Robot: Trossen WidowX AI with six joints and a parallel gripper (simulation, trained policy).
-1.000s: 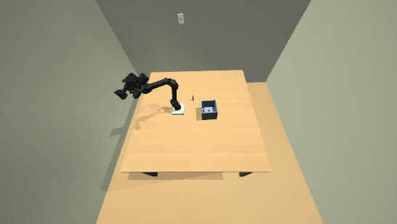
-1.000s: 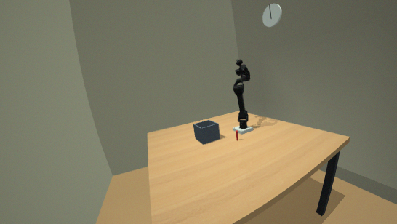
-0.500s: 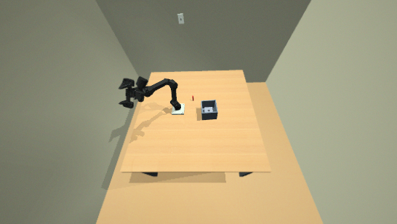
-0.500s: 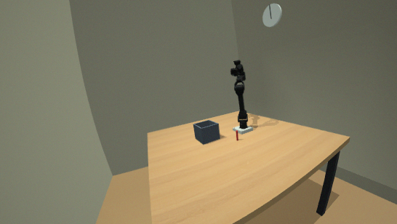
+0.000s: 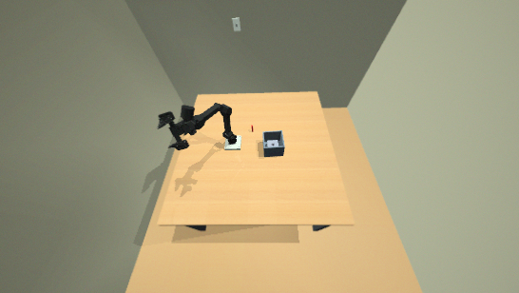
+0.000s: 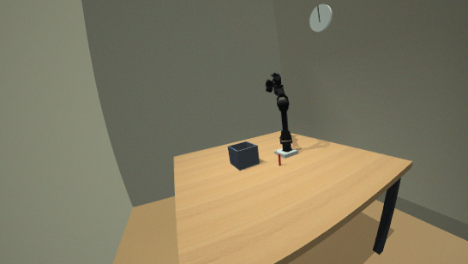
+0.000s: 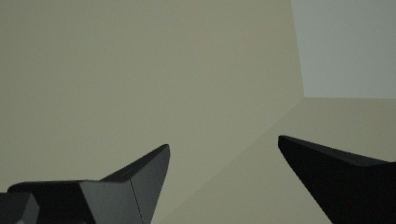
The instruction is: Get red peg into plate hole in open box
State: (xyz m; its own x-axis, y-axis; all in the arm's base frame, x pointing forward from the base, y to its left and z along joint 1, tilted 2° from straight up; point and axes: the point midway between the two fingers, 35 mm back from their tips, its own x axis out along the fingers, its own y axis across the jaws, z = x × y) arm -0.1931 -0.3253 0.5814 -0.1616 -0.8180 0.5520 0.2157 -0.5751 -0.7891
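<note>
The red peg lies 580 mm below my gripper tip, 480 mm to the left of it and 380 mm ahead of it. The rest, counted from my gripper tip: pale plate (570 mm below, 540 mm ahead, 280 mm to the left).
</note>
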